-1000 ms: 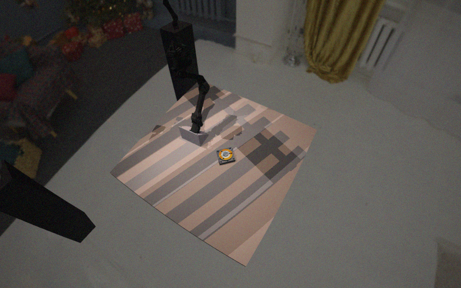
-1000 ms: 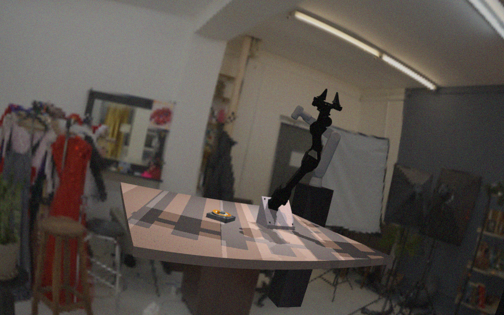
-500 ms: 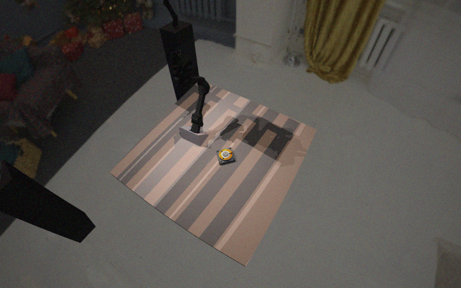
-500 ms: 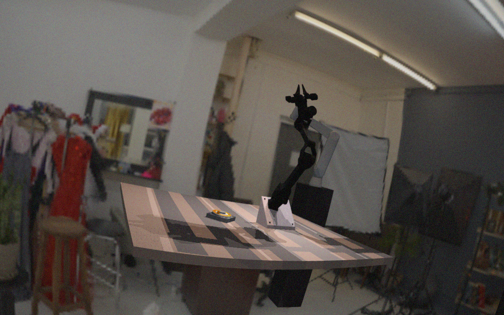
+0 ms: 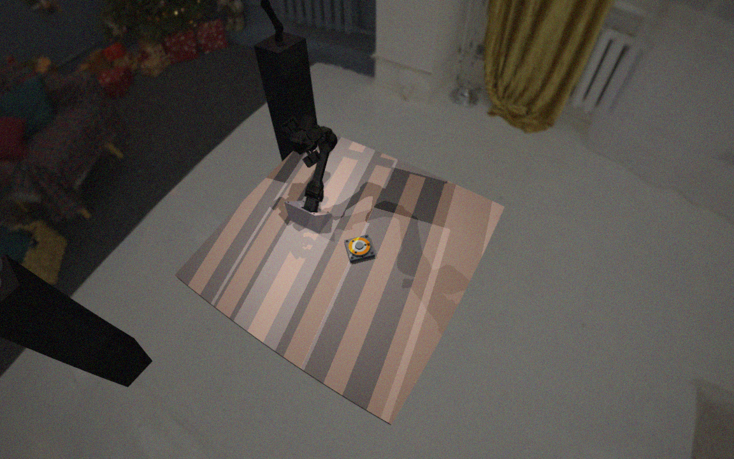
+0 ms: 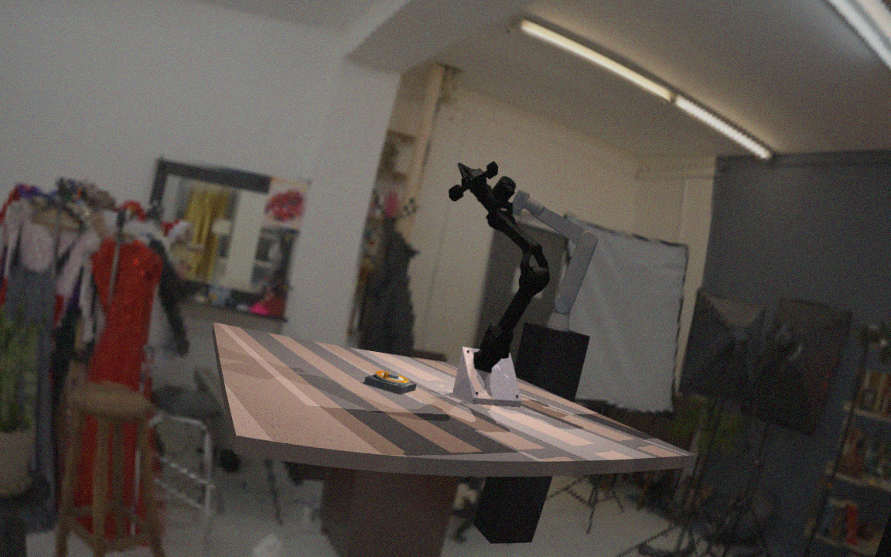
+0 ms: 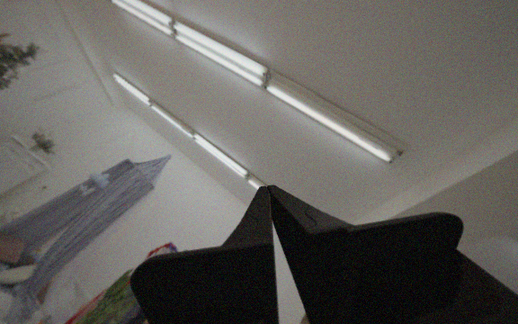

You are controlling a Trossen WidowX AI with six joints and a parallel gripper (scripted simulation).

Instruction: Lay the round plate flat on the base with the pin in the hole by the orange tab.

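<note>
Now: the square base 12 cm ahead of my gripper tip, 14 cm to the left of it and 72 cm below it.
</note>
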